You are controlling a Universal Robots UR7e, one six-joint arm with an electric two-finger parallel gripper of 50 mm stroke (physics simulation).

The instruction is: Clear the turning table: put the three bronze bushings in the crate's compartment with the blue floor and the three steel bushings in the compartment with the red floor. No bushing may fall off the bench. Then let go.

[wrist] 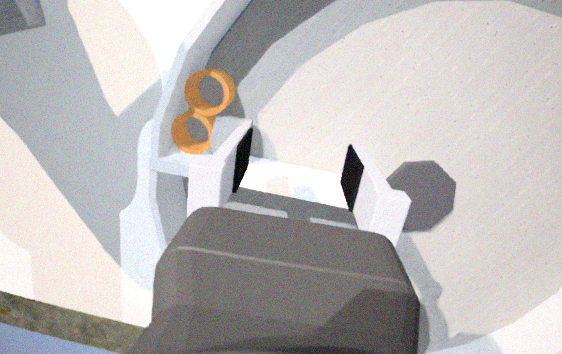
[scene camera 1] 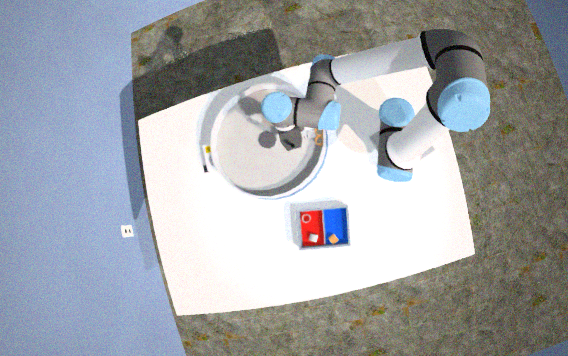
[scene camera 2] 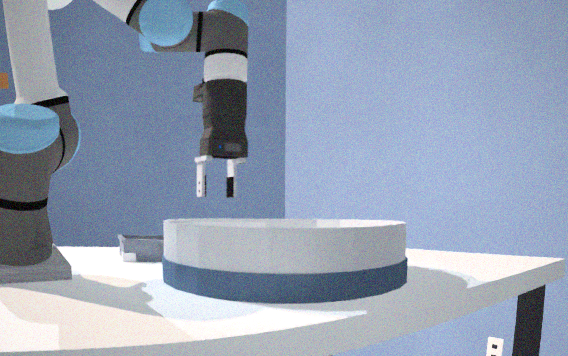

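Observation:
Two bronze bushings stand close together inside the rim of the turning table. A pale steel bushing lies beside them in the wrist view, partly behind the left finger. My gripper is open and empty, upright above the turning table's rim height. In scene camera 1 the arm hides its fingertips. The crate holds a steel bushing and another steel bushing on red, and a bronze bushing on blue.
A high white wall surrounds the turning table. A dark round hub is at its middle. A pale bar runs inward from the wall, under the fingers. The arm's base stands beside the turning table; the crate is on the white bench.

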